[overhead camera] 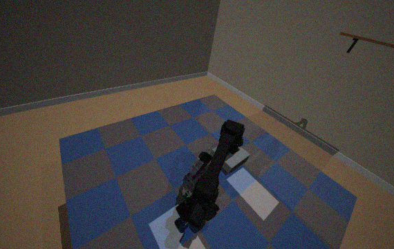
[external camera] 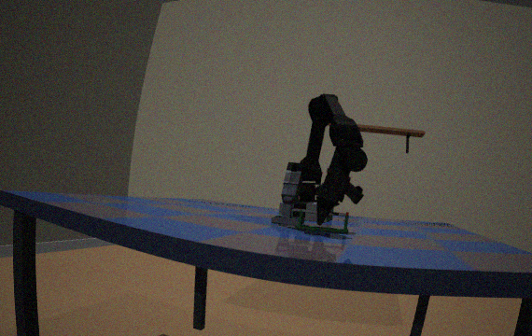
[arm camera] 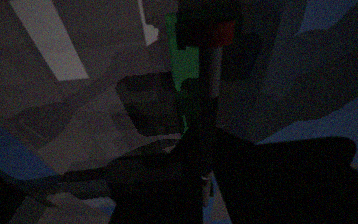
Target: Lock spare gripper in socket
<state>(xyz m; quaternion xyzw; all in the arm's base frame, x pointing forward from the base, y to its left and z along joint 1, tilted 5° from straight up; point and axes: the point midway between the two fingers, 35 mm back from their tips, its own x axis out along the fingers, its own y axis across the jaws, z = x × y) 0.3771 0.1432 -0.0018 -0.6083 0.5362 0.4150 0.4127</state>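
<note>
Now: gripper tip 1 cm to the right of the green rack and 1 cm below it. The rest, counted from my gripper tip: socket 11 cm to the right, 9 cm behind, 4 cm above; spare gripper 12 cm to the right, 11 cm behind, 11 cm above.
</note>
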